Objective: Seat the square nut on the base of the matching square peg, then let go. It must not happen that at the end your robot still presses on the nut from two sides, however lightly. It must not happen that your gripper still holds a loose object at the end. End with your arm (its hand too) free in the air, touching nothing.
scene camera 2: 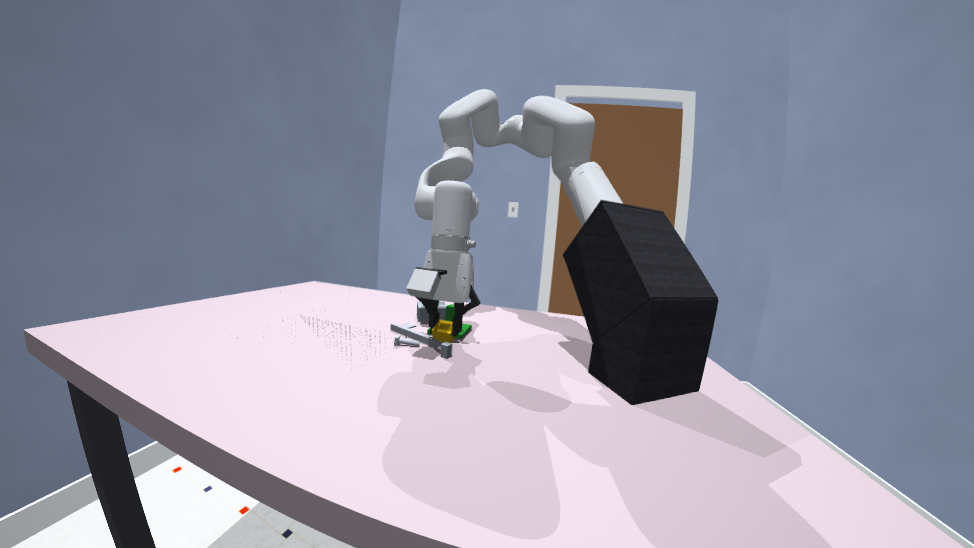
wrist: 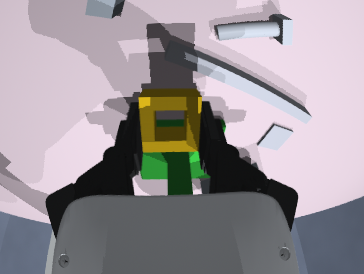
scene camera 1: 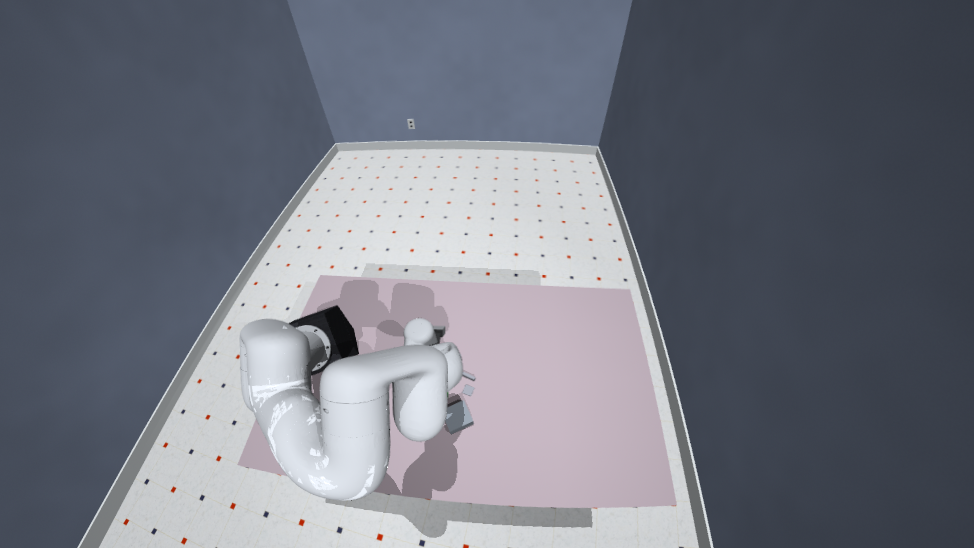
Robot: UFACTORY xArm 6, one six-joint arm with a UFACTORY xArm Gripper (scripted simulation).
Observation:
I see my gripper, a long bar and a bolt.
My gripper also shows in the wrist view.

